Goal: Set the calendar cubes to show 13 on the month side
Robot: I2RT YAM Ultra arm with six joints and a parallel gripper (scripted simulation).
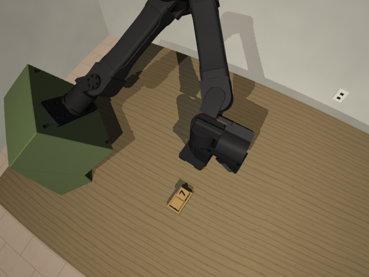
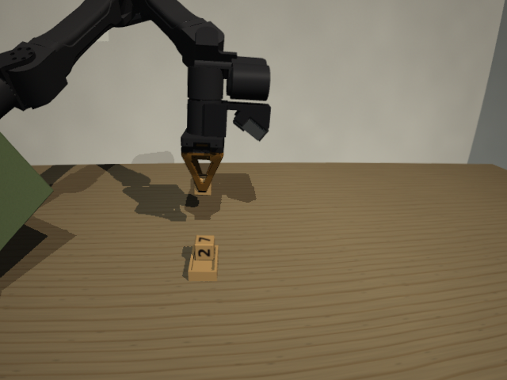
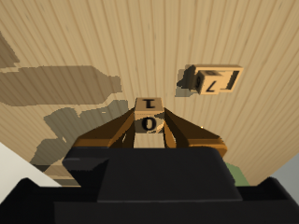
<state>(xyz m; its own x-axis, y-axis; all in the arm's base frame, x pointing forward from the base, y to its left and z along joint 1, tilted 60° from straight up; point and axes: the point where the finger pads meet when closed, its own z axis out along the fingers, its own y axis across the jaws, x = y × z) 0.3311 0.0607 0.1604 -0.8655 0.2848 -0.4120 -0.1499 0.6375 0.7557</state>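
Now: hand 110 mm to the left of the wooden tray, 90 mm above it and 30 mm short of it. From my hand the other things lie so: wooden cube right at my hand.
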